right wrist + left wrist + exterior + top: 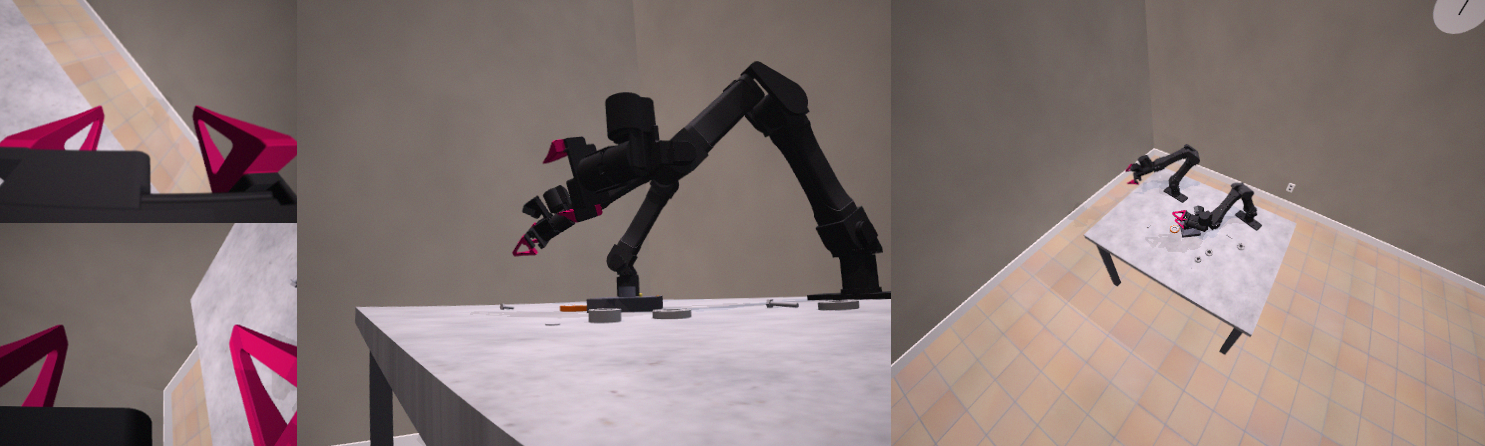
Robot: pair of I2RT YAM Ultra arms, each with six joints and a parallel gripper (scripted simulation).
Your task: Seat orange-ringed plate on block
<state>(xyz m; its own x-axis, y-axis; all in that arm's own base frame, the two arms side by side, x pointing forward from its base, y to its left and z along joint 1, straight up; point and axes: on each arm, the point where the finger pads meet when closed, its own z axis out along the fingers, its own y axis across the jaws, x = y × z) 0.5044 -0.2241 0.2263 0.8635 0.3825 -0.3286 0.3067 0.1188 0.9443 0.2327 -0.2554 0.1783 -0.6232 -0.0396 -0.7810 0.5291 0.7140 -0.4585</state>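
Right now the plate is 150 mm ahead of my right hand, 450 mm to the left of it and 170 mm below it. Round my right hand: block 80 mm ahead, 570 mm to the left, 160 mm below.
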